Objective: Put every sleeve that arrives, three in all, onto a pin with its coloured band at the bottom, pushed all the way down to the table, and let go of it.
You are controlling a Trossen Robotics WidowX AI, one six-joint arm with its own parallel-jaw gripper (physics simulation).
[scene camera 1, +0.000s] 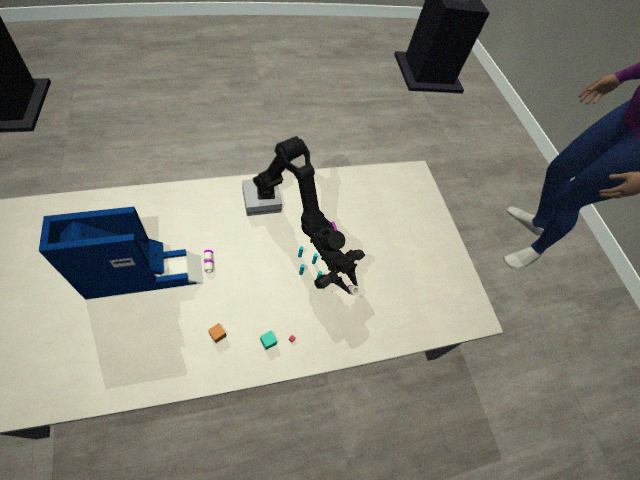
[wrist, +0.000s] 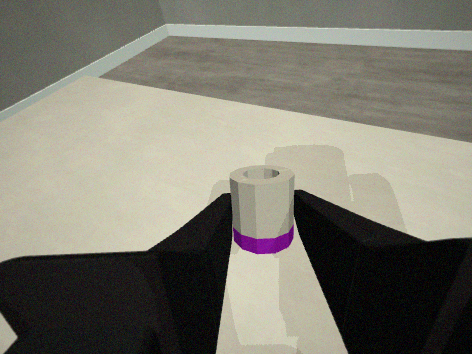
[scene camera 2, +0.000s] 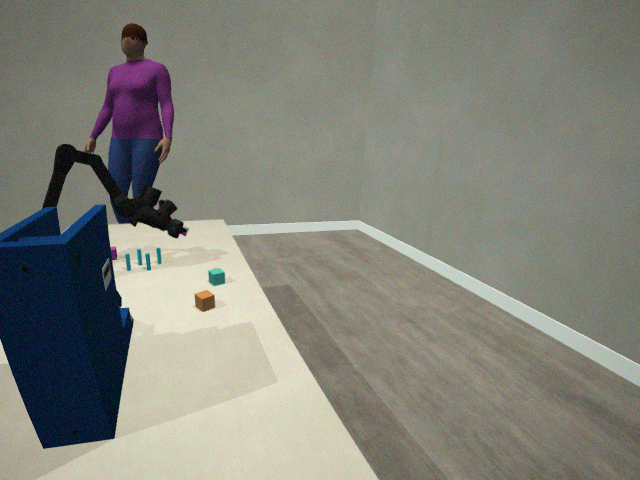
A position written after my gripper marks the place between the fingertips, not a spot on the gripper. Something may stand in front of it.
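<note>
From scene camera 1 I can see my gripper (scene camera 1: pixel 353 290), and there's a blue feeder (scene camera 1: pixel 101 253) as well. Scene camera 2 gives me the gripper (scene camera 2: pixel 184 229) along with the feeder (scene camera 2: pixel 70 349). And the wrist view has my gripper (wrist: pixel 261 200) in it too.
</note>
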